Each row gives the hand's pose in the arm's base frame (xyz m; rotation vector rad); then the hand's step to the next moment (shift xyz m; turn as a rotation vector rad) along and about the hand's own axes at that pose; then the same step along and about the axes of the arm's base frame.
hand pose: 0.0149 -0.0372 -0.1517 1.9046 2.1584 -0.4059
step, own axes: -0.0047 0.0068 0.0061 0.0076 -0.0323 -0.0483
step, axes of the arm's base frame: 0.0073 -0.0058 -0.0044 -0.0326 0.0206 0.0441
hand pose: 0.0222 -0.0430 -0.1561 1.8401 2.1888 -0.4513
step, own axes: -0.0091 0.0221 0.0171 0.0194 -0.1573 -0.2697
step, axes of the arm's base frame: 0.0232 -0.0114 -0.0140 -0.1554 0.0975 0.2534
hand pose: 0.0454 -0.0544 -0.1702 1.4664 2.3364 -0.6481
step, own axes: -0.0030 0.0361 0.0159 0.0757 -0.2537 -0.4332
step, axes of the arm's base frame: 0.0342 0.0029 -0.0197 -0.2697 0.1903 0.3858
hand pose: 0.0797 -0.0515 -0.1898 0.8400 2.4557 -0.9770
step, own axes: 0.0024 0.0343 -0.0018 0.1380 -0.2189 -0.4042
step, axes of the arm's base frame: 0.0201 0.0222 -0.0170 -0.2911 0.2143 0.3158
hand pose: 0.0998 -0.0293 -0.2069 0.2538 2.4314 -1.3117
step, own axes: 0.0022 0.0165 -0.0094 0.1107 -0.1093 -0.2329
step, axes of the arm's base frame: 0.0012 0.0169 -0.0088 -0.1908 0.1323 0.1566
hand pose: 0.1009 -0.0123 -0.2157 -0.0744 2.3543 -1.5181
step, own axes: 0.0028 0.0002 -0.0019 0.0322 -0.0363 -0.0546
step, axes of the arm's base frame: -0.0032 0.0011 -0.0002 -0.0521 0.0250 0.0447
